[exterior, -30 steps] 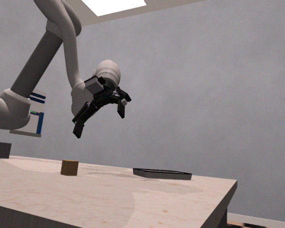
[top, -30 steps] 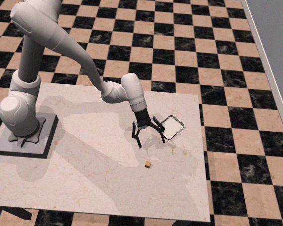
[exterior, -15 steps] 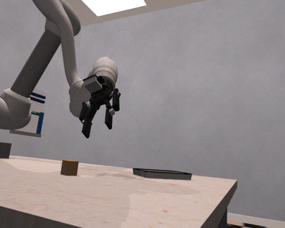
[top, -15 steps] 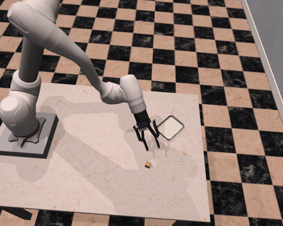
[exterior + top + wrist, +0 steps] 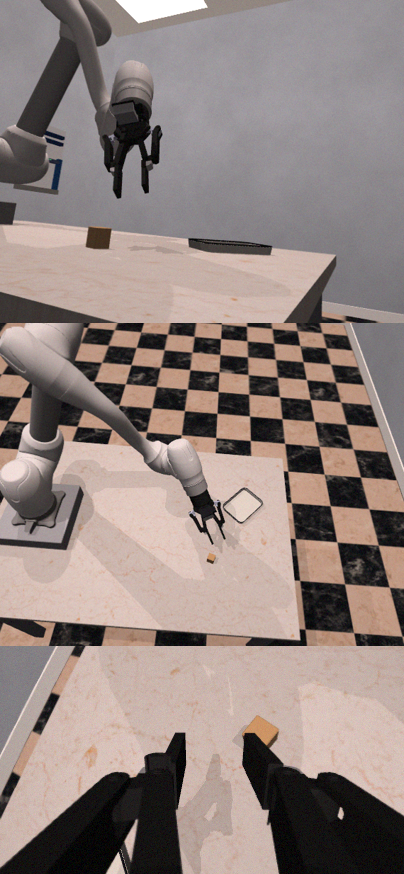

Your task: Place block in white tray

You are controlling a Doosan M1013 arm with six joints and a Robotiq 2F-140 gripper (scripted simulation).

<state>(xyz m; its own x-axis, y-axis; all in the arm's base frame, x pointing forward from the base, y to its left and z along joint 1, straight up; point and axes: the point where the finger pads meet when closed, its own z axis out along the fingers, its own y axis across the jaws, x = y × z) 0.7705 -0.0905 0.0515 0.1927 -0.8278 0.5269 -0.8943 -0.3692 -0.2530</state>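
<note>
Now: the block 11 cm below my hand, 6 cm to the right of it and 1 cm behind it. The rest, counted from my hand: white tray: 22 cm to the left, 13 cm ahead, 12 cm below.
</note>
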